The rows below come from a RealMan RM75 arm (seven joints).
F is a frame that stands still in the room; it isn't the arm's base.
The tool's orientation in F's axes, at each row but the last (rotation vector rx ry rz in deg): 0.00, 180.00, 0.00; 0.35, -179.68, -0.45; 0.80, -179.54, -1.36; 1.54, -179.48, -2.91; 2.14, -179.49, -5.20; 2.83, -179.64, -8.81
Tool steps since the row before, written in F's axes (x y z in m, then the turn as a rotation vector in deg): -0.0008, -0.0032, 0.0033, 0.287, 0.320, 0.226; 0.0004, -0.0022, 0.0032, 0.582, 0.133, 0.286; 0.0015, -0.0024, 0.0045, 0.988, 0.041, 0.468; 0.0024, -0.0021, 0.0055, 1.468, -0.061, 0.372; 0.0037, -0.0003, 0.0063, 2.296, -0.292, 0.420; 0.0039, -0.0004, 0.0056, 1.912, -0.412, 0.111
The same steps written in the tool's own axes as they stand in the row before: 0.0008, -0.0032, -0.0033, -0.287, 0.320, -0.226; -0.0004, -0.0022, -0.0032, -0.581, 0.132, -0.289; -0.0014, -0.0023, -0.0045, -0.985, 0.039, -0.475; -0.0023, -0.0020, -0.0056, -1.464, -0.074, -0.387; -0.0036, 0.0000, -0.0063, -2.285, -0.321, -0.455; -0.0039, 0.0000, -0.0056, -1.898, -0.459, -0.158
